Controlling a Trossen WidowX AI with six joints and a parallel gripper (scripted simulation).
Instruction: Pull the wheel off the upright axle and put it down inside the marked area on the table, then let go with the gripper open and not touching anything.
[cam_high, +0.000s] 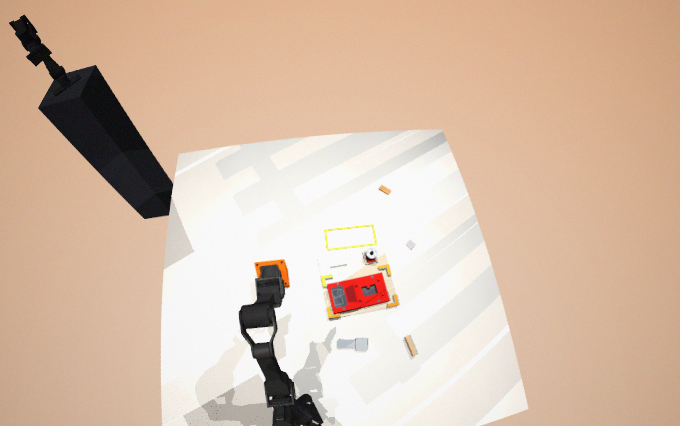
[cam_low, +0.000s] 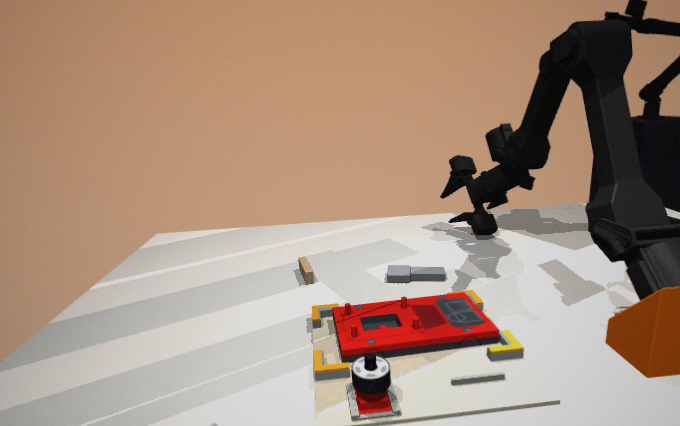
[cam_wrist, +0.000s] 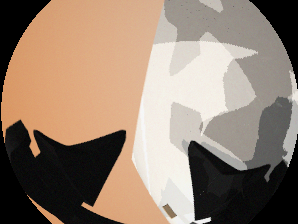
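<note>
Right now my gripper tip is 34 cm short of the wooden block, 22 cm to the right of it and 3 cm above it. Also, from my gripper tip: grey block (27 cm to the left, 15 cm ahead, 3 cm below); upright axle (57 cm to the left, 27 cm ahead, 1 cm below); wheel (57 cm to the left, 27 cm ahead).
</note>
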